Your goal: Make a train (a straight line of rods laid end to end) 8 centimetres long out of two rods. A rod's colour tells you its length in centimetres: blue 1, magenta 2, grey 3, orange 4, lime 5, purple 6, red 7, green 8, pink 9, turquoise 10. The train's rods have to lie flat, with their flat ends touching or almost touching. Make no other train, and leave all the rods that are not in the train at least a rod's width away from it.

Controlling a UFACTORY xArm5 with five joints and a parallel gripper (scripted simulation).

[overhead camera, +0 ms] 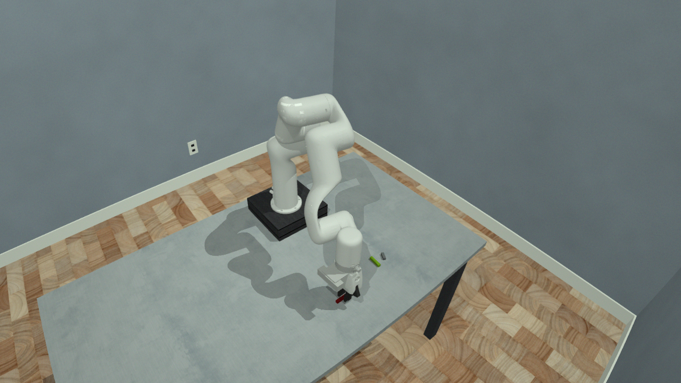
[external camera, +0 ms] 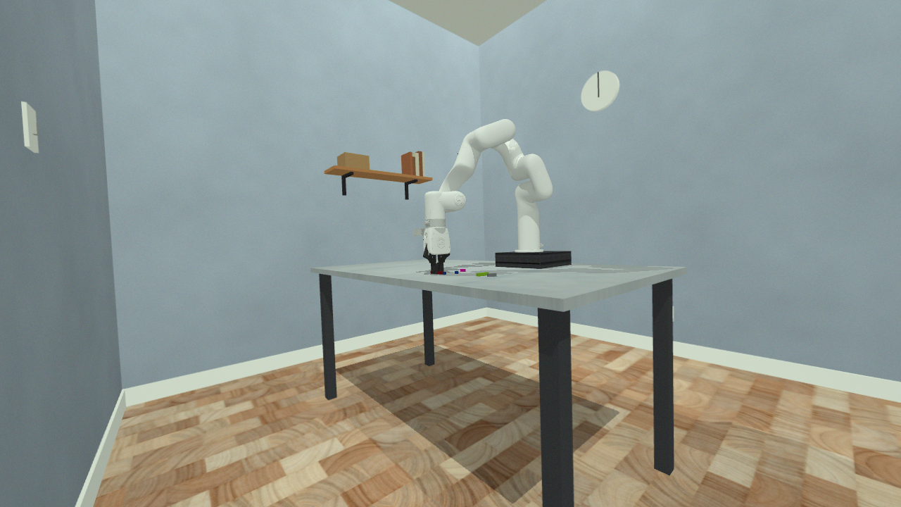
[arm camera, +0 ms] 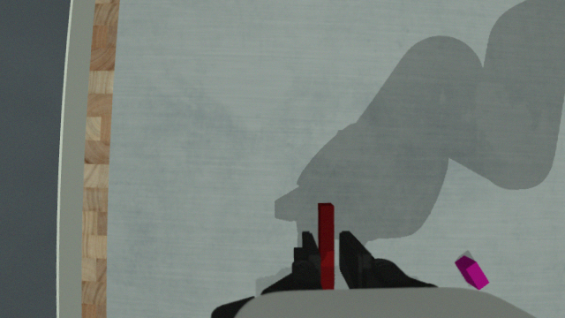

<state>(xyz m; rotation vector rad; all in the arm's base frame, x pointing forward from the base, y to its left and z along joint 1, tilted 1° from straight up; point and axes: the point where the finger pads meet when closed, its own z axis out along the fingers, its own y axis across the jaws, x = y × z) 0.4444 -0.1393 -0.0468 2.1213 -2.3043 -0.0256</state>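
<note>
My gripper is now 2 cm above the red rod. Round my hand: lime rod (2 cm behind, 20 cm to the left, 2 cm below); magenta rod (11 cm behind, 3 cm to the left, 2 cm below); grey rod (2 cm behind, 24 cm to the left, 2 cm below).
</note>
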